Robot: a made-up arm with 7 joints. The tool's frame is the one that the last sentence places. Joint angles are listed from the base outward.
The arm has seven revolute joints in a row. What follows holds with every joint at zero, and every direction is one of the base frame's.
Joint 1 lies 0.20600 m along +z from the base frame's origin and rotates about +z.
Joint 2 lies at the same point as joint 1 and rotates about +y.
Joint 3 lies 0.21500 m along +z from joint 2 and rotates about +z.
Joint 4 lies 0.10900 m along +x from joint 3 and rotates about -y.
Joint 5 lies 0.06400 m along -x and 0.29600 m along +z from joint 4 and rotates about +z.
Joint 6 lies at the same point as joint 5 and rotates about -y.
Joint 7 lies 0.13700 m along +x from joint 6 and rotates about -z.
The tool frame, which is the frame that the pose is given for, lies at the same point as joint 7; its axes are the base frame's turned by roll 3.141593, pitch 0.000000 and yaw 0.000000 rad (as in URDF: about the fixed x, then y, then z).
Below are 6 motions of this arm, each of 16 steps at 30 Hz.
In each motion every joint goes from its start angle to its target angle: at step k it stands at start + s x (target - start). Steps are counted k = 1, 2, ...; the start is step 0. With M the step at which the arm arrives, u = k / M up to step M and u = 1 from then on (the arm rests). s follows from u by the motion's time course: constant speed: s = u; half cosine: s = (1 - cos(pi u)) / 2; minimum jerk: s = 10 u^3 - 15 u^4 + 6 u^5.
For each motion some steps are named. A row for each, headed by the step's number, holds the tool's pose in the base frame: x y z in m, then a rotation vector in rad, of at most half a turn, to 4 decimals.
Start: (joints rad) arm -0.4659 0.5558 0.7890 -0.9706 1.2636 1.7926 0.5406
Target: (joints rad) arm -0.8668 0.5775 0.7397 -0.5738 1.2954 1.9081 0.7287
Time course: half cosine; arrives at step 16
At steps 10, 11, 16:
10: 0.5296 -0.2229 0.5609 -1.2366 0.5164 -0.1390
11: 0.5120 -0.2475 0.5702 -1.2103 0.5374 -0.1918
16: 0.4604 -0.3048 0.5928 -1.1410 0.5853 -0.3270

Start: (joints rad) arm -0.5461 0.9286 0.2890 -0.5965 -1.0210 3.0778 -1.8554
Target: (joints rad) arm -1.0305 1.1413 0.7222 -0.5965 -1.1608 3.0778 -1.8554
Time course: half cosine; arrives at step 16
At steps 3, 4, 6, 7, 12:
3: 0.5178 -0.1458 0.4234 0.7283 1.3854 0.0528
4: 0.5157 -0.1580 0.4195 0.7535 1.3827 0.0526
6: 0.5082 -0.1901 0.4099 0.8200 1.3713 0.0532
7: 0.5026 -0.2087 0.4048 0.8588 1.3617 0.0541
12: 0.4627 -0.2971 0.3845 1.0453 1.2835 0.0626

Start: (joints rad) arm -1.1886 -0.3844 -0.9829 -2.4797 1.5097 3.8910 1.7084
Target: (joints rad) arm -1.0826 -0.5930 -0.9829 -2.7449 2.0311 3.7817 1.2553
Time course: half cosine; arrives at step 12
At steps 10, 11, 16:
10: -0.1989 -0.1199 0.2479 2.7488 0.9838 -0.5530
11: -0.1945 -0.1185 0.2445 2.7408 1.0031 -0.5133
16: -0.1930 -0.1180 0.2433 2.7379 1.0096 -0.4999

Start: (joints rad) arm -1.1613 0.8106 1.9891 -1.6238 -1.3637 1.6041 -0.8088
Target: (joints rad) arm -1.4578 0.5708 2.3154 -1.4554 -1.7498 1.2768 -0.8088
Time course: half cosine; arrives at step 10
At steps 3, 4, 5, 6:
3: 0.4555 0.1590 0.5738 1.8199 1.5294 0.2950
4: 0.4468 0.1533 0.5915 1.8023 1.4205 0.2613
5: 0.4364 0.1482 0.6102 1.7837 1.3000 0.2244
6: 0.4255 0.1443 0.6280 1.7658 1.1798 0.1885

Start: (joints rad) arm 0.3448 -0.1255 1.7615 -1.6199 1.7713 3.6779 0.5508
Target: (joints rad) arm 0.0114 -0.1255 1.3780 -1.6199 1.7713 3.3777 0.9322
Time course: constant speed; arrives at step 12
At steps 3, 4, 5, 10, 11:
3: -0.0379 0.3579 0.4580 -1.5448 0.6522 0.4350
4: -0.0158 0.3619 0.4591 -1.5168 0.7036 0.4366
5: 0.0066 0.3645 0.4602 -1.4871 0.7538 0.4383
10: 0.1199 0.3571 0.4662 -1.3145 0.9839 0.4451
11: 0.1423 0.3514 0.4674 -1.2757 1.0254 0.4462

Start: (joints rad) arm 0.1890 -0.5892 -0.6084 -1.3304 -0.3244 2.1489 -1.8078
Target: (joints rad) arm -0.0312 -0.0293 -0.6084 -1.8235 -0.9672 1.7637 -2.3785
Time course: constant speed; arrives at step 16
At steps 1, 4, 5, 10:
1: 0.1678 -0.2305 0.7883 1.6045 1.1537 0.4853
4: 0.2591 -0.2344 0.7400 1.6620 1.3883 0.1148
5: 0.2865 -0.2375 0.7195 1.6743 1.4663 -0.0097
10: 0.3940 -0.2640 0.5909 1.6817 1.8541 -0.6366

